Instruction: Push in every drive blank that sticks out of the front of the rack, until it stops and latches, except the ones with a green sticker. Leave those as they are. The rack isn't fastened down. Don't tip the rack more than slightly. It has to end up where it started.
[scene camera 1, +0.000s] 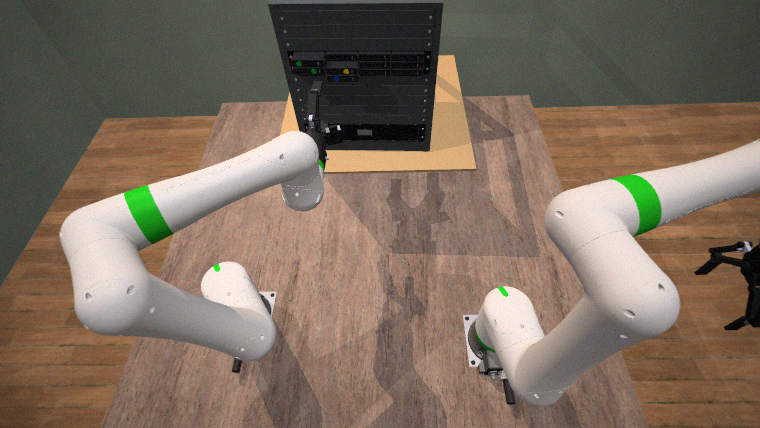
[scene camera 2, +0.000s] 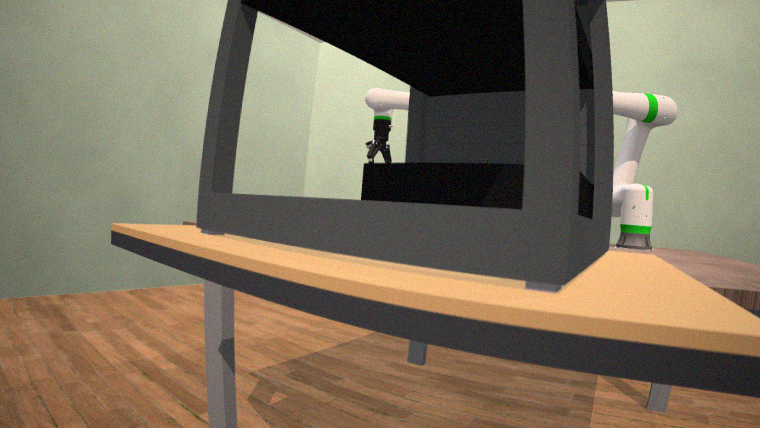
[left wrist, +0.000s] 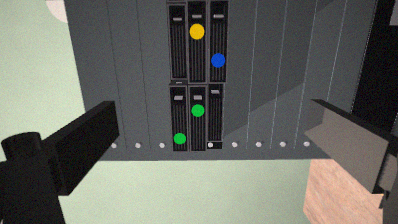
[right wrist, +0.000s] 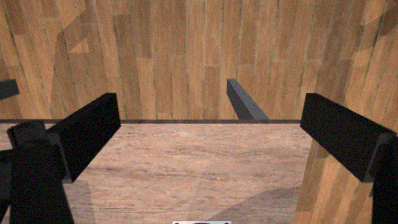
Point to my right gripper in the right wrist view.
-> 211, 110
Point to my left gripper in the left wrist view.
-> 212, 117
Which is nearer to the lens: the green-stickered blank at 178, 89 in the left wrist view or the dark rack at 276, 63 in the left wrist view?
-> The green-stickered blank.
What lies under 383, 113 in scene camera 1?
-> A dark rack.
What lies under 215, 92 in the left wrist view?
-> An unstickered blank.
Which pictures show the dark rack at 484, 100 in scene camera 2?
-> Scene camera 1, scene camera 2 and the left wrist view only.
